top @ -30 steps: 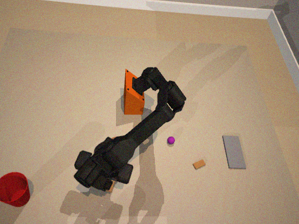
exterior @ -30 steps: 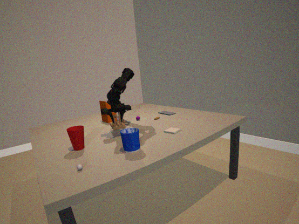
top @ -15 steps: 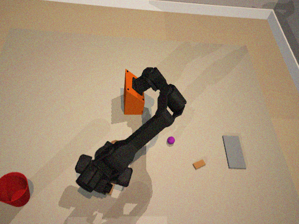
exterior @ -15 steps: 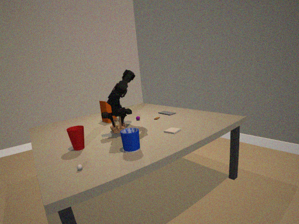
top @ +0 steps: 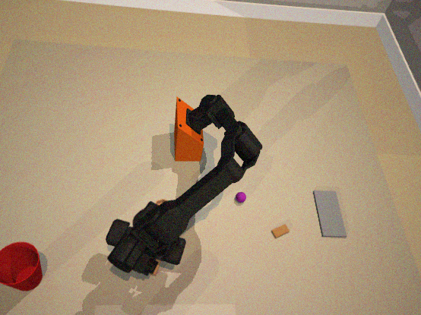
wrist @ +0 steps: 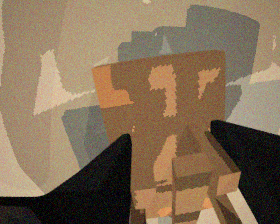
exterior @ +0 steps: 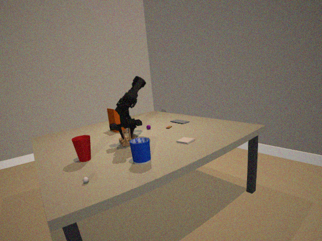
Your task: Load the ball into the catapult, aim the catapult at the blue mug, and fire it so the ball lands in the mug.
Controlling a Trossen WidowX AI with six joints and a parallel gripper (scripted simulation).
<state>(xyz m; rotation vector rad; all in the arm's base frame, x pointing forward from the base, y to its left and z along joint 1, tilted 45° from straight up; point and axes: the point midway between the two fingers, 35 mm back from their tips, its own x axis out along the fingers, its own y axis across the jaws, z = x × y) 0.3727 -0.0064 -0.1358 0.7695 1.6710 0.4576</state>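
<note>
The purple ball lies 26 cm to the left of my gripper tip, 19 cm behind it and 2 cm below it. Also, from my gripper tip: blue mug 29 cm ahead, 7 cm to the right; then red cup 28 cm to the right, 6 cm ahead; then wooden catapult 6 cm behind, 4 cm to the left, 2 cm above.
</note>
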